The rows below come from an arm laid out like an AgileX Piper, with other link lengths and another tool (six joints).
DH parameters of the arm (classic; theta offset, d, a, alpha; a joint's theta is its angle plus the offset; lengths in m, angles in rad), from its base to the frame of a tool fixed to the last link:
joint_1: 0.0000 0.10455 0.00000 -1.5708
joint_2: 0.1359 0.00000 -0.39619 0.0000
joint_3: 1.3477 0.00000 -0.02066 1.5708
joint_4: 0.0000 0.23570 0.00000 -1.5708
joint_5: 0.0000 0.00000 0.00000 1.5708
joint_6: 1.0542 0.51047 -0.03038 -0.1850
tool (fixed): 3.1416 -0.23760 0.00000 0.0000
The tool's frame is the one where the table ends.
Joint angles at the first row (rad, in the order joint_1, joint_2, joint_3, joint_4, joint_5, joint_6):
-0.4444, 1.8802, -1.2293, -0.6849, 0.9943, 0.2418
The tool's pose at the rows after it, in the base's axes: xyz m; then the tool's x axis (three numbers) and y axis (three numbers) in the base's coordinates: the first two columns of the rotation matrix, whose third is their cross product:
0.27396, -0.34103, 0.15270, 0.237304, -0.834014, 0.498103, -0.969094, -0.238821, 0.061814
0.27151, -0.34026, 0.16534, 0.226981, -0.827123, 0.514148, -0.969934, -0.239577, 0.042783
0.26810, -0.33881, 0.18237, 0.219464, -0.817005, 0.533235, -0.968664, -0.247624, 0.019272
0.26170, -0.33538, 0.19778, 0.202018, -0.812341, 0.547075, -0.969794, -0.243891, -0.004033
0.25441, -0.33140, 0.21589, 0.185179, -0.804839, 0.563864, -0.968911, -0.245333, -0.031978
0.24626, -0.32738, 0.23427, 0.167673, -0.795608, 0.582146, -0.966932, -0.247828, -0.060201
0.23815, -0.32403, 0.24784, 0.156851, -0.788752, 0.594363, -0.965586, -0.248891, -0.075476
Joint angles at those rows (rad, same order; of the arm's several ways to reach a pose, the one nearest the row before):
-0.4444, 1.8627, -1.2293, -0.6831, 0.9943, 0.2378
-0.4444, 1.8312, -1.2293, -0.6831, 0.9983, 0.2334
-0.4444, 1.7876, -1.2293, -0.6810, 1.0029, 0.2186
-0.4444, 1.7451, -1.2294, -0.6728, 1.0154, 0.2103
-0.4444, 1.6943, -1.2293, -0.6644, 1.0269, 0.1967
-0.4444, 1.6422, -1.2293, -0.6583, 1.0381, 0.1840
-0.4444, 1.6030, -1.2293, -0.6547, 1.0520, 0.1722

